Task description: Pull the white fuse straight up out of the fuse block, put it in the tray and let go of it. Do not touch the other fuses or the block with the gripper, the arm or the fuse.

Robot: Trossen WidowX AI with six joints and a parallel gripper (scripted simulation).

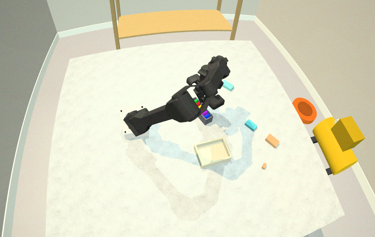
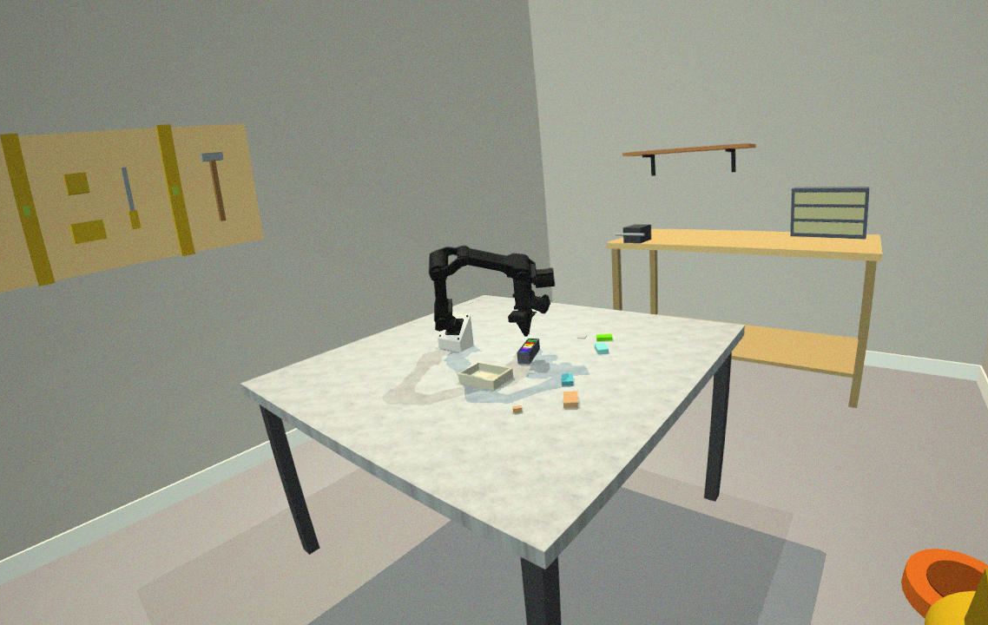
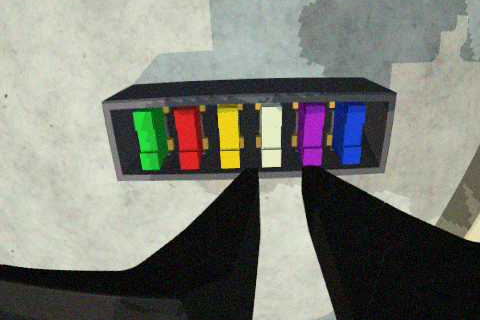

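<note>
Right now the white fuse is 5 cm below my gripper tip. Also, from my gripper tip: small orange cube 35 cm to the right, 16 cm ahead, 7 cm below; green block 24 cm to the left, 18 cm ahead, 7 cm below; cream tray 21 cm to the right, 7 cm below, 3 cm behind.
</note>
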